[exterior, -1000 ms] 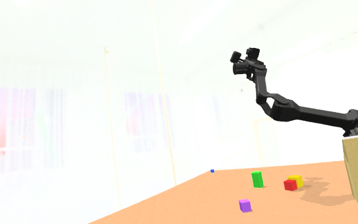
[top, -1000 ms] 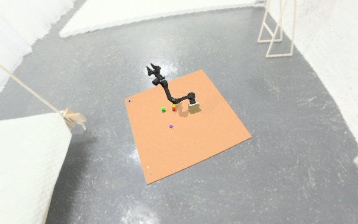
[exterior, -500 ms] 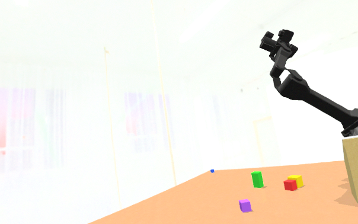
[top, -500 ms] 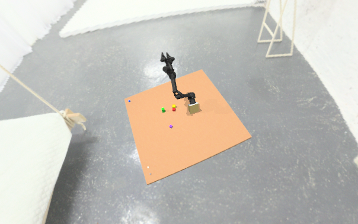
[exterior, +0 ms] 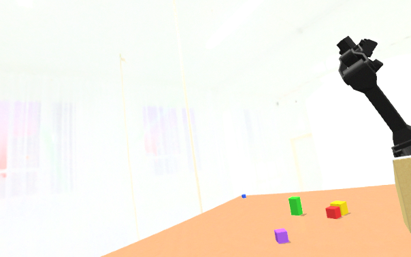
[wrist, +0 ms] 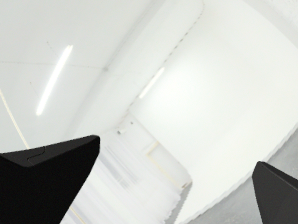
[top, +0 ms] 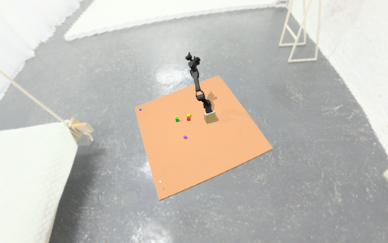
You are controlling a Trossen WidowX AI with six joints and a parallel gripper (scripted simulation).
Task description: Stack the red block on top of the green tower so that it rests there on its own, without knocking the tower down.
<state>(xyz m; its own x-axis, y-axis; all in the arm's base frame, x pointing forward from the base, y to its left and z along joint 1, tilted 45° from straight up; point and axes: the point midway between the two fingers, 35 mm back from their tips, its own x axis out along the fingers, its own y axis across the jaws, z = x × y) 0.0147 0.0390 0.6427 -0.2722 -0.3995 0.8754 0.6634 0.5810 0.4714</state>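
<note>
The red block lies 620 mm below my gripper tip, 330 mm to the left of it and 280 mm ahead of it. Also, from my gripper tip: small blue block 810 mm ahead, 630 mm below, 140 mm to the right; then purple block 620 mm below, 550 mm to the left, 420 mm ahead; then yellow block 620 mm below, 290 mm to the left, 260 mm ahead.
</note>
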